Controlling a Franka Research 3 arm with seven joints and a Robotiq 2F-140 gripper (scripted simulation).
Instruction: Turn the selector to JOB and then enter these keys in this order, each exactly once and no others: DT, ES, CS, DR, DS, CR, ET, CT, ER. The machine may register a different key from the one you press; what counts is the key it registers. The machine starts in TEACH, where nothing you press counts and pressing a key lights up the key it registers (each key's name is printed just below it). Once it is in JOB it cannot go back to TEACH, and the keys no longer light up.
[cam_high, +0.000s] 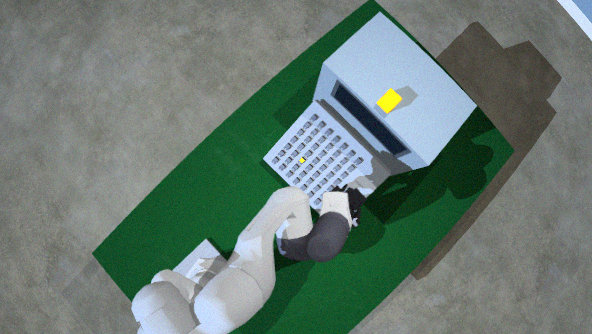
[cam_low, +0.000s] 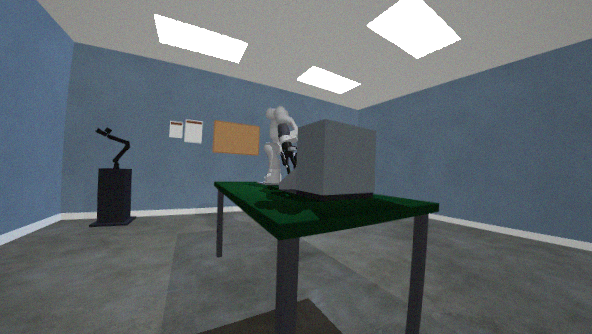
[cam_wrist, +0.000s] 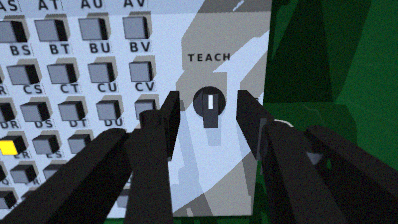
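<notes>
My gripper is now 2 cm short of the round selector knob and 2 cm above it. The rest, counted from my hand: key (19 cm to the left, 5 cm below, 3 cm behind); sloping keyboard (11 cm to the left, 7 cm below, 3 cm ahead).
</notes>
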